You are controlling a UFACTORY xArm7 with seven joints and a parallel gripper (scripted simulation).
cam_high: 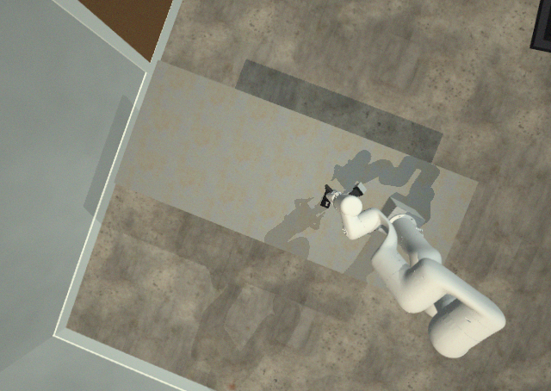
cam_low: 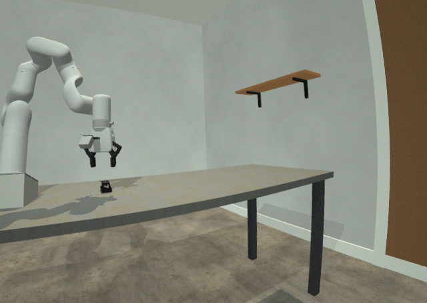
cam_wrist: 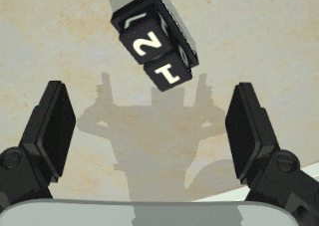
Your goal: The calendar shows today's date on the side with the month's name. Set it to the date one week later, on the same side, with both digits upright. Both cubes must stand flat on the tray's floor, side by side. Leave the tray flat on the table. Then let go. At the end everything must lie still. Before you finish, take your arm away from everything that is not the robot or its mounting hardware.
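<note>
The black calendar tray is 100 mm below my hand, 20 mm to the left of it and 10 mm ahead of it.
</note>
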